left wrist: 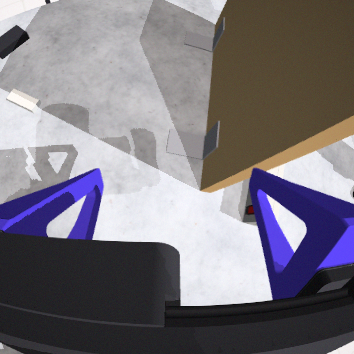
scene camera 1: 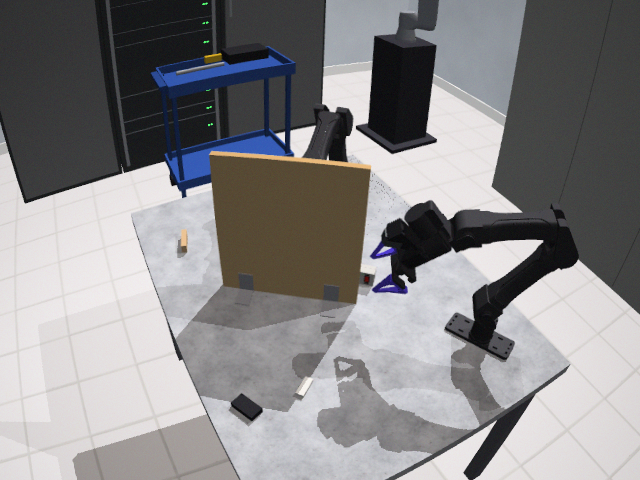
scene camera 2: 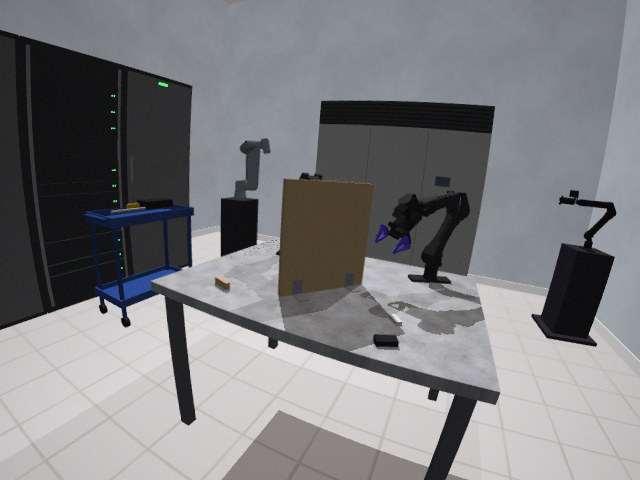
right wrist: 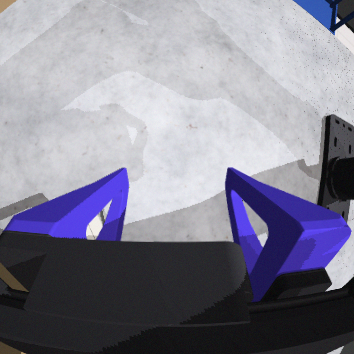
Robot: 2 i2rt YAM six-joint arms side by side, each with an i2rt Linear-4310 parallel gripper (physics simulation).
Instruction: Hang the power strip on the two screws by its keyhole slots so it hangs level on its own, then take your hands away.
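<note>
The upright tan board shows its back; its other face and the two screws are hidden. The power strip shows one pale end with a red switch past the board's side edge, low near the table; the rest is hidden behind the board, and partly behind a finger in the left wrist view. My left gripper is wide open and empty, above the table beside that board edge. My right gripper is partly open and empty above the table, hidden behind the board in scene camera 1.
Two metal brackets stand at the board's foot. A black block and a white block lie on the table's back-face side. A tan block lies beyond the board's far edge.
</note>
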